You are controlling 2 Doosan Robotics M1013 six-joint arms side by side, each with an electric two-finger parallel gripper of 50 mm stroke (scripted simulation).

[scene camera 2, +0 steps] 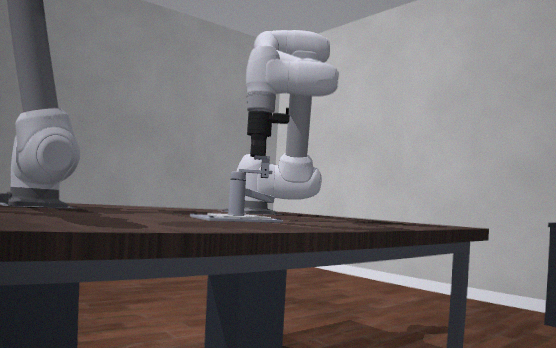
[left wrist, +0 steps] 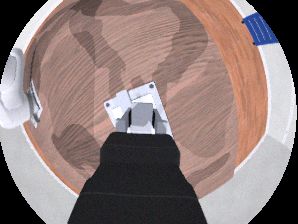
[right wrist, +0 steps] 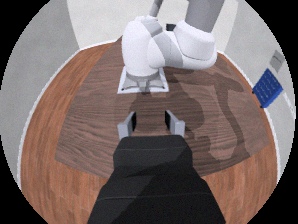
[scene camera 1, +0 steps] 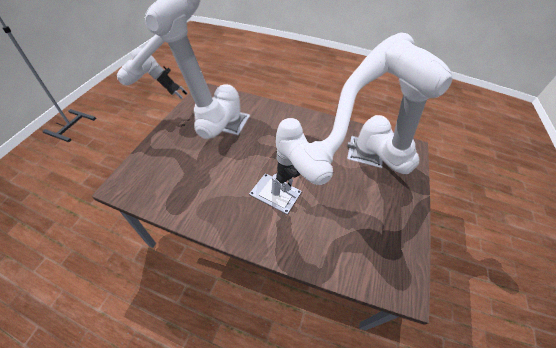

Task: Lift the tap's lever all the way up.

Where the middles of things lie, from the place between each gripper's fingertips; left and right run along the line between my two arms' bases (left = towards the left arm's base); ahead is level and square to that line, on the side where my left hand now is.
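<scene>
The tap (left wrist: pixel 123 97) is 40 mm to the right of my left hand (scene camera 2: pixel 264 177), 30 mm behind it and 40 mm below it.
Relative to my right hand, the tap is 820 mm to the left, 500 mm ahead and 50 mm below.
</scene>
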